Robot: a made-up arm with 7 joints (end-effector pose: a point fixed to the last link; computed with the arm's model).
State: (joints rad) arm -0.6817 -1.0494 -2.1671 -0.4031 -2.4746 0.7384 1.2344
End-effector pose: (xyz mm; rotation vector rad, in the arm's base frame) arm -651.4 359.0 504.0 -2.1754 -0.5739 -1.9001
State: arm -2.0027 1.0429 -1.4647 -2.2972 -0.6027 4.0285 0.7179
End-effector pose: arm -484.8 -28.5 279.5 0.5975 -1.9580 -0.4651
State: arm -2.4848 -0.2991 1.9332 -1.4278 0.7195 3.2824 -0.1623
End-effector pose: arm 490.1 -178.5 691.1 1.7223 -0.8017 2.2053
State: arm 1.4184 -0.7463 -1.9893 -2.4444 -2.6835 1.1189 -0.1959
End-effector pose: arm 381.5 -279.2 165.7 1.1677 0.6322 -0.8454
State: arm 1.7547 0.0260 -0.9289 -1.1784 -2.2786 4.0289 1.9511
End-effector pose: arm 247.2 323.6 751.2 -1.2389 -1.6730 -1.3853
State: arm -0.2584 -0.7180 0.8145 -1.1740 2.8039 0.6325 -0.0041
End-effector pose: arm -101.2 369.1 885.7 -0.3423 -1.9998 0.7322
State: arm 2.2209 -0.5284 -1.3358 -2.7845 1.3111 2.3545 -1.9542
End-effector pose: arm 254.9 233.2 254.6 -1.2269 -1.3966 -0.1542
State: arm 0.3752 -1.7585 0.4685 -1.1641 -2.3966 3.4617 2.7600
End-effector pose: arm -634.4 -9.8 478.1 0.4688 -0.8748 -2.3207
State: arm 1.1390 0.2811 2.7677 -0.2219 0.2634 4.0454 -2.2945
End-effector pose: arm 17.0 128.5 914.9 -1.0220 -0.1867 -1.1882
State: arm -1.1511 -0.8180 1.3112 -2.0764 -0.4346 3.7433 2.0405
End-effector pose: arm 358.3 326.1 504.3 -1.6840 0.3416 -1.4418
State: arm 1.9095 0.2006 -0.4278 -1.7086 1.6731 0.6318 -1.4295
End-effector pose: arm -19.8 591.8 503.6 0.3257 -1.3288 0.9549
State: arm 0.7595 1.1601 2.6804 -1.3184 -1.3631 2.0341 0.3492
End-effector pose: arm 91.0 364.3 861.3 -0.7474 -1.3851 -0.3765
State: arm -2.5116 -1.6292 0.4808 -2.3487 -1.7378 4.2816 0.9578
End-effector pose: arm 291.8 -39.7 551.9 1.7775 0.2435 0.0791
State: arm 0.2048 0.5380 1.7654 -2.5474 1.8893 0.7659 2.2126
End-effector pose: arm -143.9 385.4 348.9 0.3799 0.1541 -1.1586
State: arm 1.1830 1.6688 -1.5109 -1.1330 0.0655 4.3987 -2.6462
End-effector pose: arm 553.5 395.7 144.6 -1.4596 0.6653 0.2473
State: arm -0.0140 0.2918 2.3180 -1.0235 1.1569 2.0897 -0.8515
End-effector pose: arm -67.8 331.2 925.4 0.0443 -1.3203 0.0885
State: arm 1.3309 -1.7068 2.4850 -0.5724 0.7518 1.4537 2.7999
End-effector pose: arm -336.4 -655.6 -107.5 -2.2057 -1.6438 -0.9209
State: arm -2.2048 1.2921 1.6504 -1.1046 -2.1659 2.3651 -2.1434
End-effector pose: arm 37.6 -712.2 451.3 1.5899 1.2892 -0.9823
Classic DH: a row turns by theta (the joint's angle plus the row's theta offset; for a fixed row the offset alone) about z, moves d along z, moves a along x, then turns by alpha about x. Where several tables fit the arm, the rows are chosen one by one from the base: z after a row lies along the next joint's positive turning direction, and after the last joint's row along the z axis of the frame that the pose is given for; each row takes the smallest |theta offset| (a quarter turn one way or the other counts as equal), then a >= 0, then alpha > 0; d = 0 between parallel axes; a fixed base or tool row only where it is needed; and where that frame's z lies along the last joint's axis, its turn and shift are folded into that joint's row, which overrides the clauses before.
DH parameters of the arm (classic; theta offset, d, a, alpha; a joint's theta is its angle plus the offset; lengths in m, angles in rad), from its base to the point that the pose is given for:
joint 1: 0 0.2219 0 -1.5708
joint 2: 0 0 0 1.5708
joint 3: 0 0.361 0.1201 1.5708
joint 4: 0 0 -0.0786 -1.5708
joint 5: 0 0.3659 0 1.5708
joint 6: 0 0 0.0553 1.5708
joint 7: 0 0 0 0

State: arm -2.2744 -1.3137 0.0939 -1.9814 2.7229 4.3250 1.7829
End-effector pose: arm 134.9 109.4 712.7 1.6435 -0.8551 -0.8789
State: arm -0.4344 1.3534 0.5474 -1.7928 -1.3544 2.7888 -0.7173
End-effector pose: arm 534.3 95.6 -103.6 -1.9073 -2.3420 -0.2397
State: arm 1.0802 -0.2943 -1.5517 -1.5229 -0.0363 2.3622 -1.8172
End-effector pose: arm 394.5 -362.2 701.9 1.9449 1.3711 0.7216
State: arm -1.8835 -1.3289 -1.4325 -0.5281 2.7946 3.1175 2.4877
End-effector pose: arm -63.3 721.1 407.3 -1.0816 -0.7472 -0.6763
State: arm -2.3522 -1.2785 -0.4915 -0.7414 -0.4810 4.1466 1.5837
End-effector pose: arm 324.5 483.0 638.5 0.3974 1.3071 1.0478
